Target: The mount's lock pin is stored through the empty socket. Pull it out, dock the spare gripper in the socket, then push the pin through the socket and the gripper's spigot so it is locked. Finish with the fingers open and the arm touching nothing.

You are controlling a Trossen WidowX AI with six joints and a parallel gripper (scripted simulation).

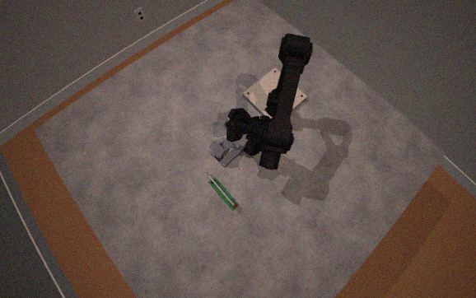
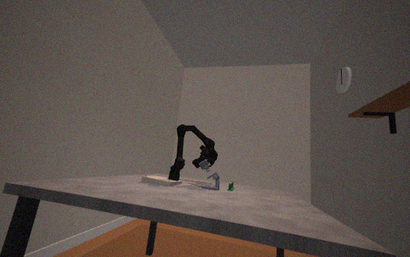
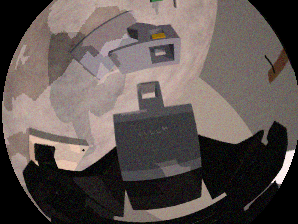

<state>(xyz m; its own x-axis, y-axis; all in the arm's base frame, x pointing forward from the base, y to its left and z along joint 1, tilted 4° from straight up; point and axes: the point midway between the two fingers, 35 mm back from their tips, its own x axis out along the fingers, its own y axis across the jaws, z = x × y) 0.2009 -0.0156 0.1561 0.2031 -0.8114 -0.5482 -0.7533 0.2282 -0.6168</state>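
My gripper tip is 18 cm short of the green holder, 14 cm to the right of it and 13 cm above it. Round my gripper tip: spare gripper (1 cm to the left); grey mount (10 cm below, 7 cm ahead, 3 cm to the left).
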